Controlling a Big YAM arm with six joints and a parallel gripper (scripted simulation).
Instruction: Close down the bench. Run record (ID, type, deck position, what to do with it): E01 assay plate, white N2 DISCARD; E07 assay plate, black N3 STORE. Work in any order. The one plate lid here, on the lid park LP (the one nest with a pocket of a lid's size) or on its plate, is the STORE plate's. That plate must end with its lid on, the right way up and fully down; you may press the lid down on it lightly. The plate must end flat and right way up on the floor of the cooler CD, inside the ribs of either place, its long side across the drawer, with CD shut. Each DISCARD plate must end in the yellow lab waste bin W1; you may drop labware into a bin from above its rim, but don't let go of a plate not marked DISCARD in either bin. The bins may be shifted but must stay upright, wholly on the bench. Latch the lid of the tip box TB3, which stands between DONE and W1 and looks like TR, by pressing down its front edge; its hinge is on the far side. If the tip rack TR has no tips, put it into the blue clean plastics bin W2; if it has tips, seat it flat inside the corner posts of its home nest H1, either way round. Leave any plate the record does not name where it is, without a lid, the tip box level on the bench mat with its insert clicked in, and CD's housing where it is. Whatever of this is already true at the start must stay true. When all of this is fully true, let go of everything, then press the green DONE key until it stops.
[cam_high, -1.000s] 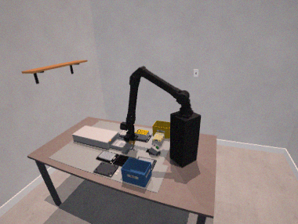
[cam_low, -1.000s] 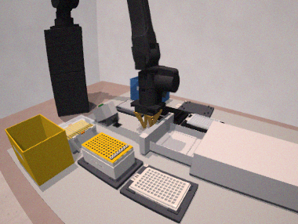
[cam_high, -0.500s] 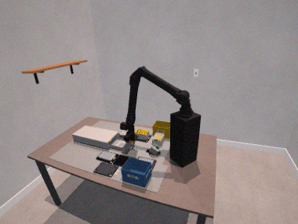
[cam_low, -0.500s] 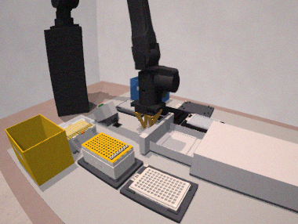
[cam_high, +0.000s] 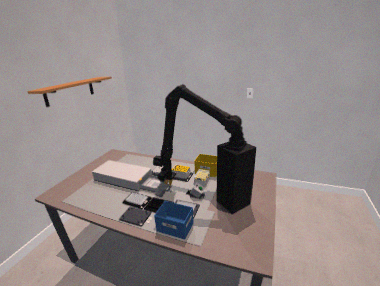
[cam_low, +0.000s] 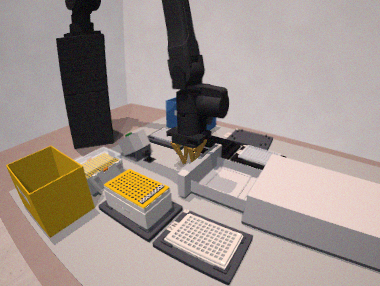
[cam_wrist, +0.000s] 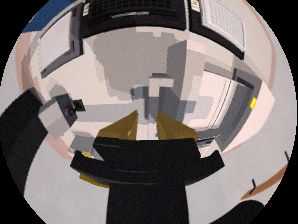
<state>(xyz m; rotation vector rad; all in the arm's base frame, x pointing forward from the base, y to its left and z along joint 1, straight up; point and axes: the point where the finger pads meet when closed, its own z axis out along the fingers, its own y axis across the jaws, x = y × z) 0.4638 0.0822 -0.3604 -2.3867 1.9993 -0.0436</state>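
Now: hand 220 mm past the plate lid, 130 mm to the right of it and 30 mm above it. Also, from my hand: black slab (190 mm to the left, 60 mm behind, 40 mm below); then cooler drawer (150 mm ahead, 30 mm to the left, 20 mm below); then black plate (190 mm to the left, 60 mm behind, 20 mm below).
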